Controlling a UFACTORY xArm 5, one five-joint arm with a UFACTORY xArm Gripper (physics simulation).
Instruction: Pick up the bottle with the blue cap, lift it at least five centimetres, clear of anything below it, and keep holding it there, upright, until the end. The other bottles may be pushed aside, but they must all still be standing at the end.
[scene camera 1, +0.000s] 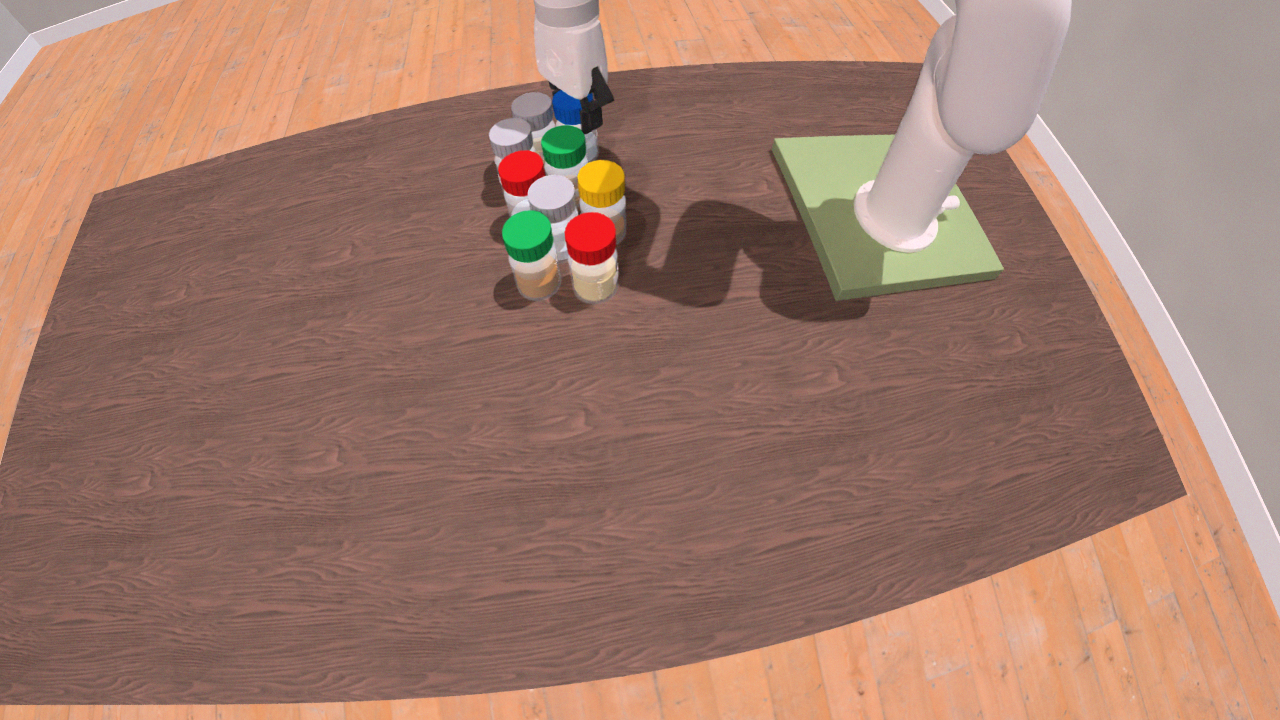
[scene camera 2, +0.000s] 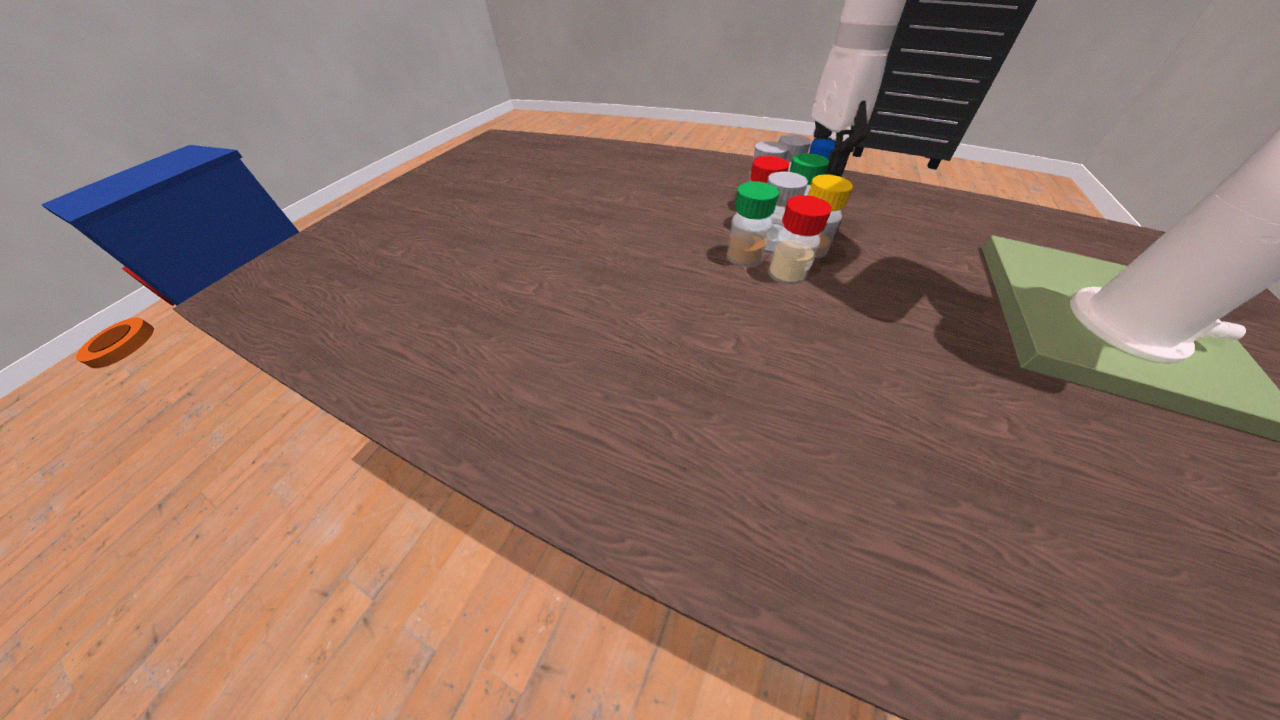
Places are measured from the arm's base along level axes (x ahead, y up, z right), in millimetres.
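Where they show: gripper, fingertip midpoint: (scene camera 1: 578, 118); arm's base, link origin: (scene camera 1: 895, 216) (scene camera 2: 1125, 325).
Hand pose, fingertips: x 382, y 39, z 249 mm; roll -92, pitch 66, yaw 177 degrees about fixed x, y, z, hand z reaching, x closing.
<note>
Each offset is from my fingertips to the top centre of the thing.
The bottle with the blue cap @[dy +43, dx +5, dz -3 mm] (scene camera 1: 570, 106) (scene camera 2: 822, 147) stands upright at the back right of a tight group of bottles. My gripper (scene camera 1: 571, 109) (scene camera 2: 828, 150) points down and is shut on this bottle at its cap. The near black finger lies against the cap's right side, and the far finger is mostly hidden. The bottle shows no clear gap from the table. A green-capped bottle @[dy +40, dx +35, dz -80 mm] (scene camera 1: 563, 147) (scene camera 2: 809, 168) stands in front of it, and a grey-capped bottle @[dy +40, dx +61, dz +6 mm] (scene camera 1: 532, 111) (scene camera 2: 793, 145) to its left.
Standing nearer are bottles with yellow @[dy +40, dx +7, dz -157 mm] (scene camera 1: 601, 183) (scene camera 2: 830, 192), red @[dy +40, dx +39, dz -235 mm] (scene camera 1: 590, 238) (scene camera 2: 806, 214) and green @[dy +40, dx +104, dz -210 mm] (scene camera 1: 527, 235) (scene camera 2: 757, 199) caps, and others. The arm's green base plate (scene camera 1: 810, 214) (scene camera 2: 1011, 295) is to the right. A blue bin (scene camera 2: 196, 223) is beyond the table's left edge.
</note>
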